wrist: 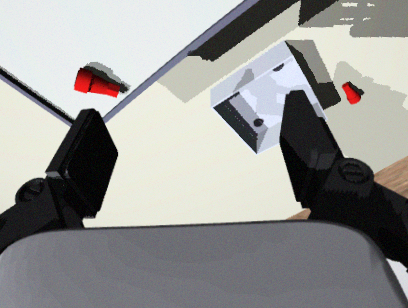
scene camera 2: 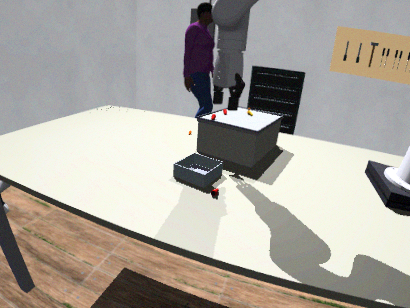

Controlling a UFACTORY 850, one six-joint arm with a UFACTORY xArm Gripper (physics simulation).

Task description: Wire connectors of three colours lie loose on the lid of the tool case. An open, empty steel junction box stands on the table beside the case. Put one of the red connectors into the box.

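Note:
One red connector (scene camera 2: 213, 117) (wrist: 97, 84) lies on its side on the tool case lid (scene camera 2: 240, 121) (wrist: 75, 30), near a corner. Another red connector (scene camera 2: 225, 112) lies farther back on the lid, and a yellow connector (scene camera 2: 250, 112) lies to its right. The open steel junction box (scene camera 2: 189, 175) (wrist: 227, 92) stands on the table beside the case; no connector shows in it. My gripper (scene camera 2: 226, 104) (wrist: 192, 123) is open and empty, above the lid's height. In the wrist view the lid connector shows just beyond the left finger's tip, and the right finger partly covers the box.
A red connector (scene camera 2: 215, 192) (wrist: 351, 93) lies on the table (scene camera 2: 100, 165) near the junction box. A small orange piece (scene camera 2: 190, 133) lies on the table left of the case. The robot's dark base plate (scene camera 2: 385, 187) is at the right. A person (scene camera 2: 198, 52) stands behind the table.

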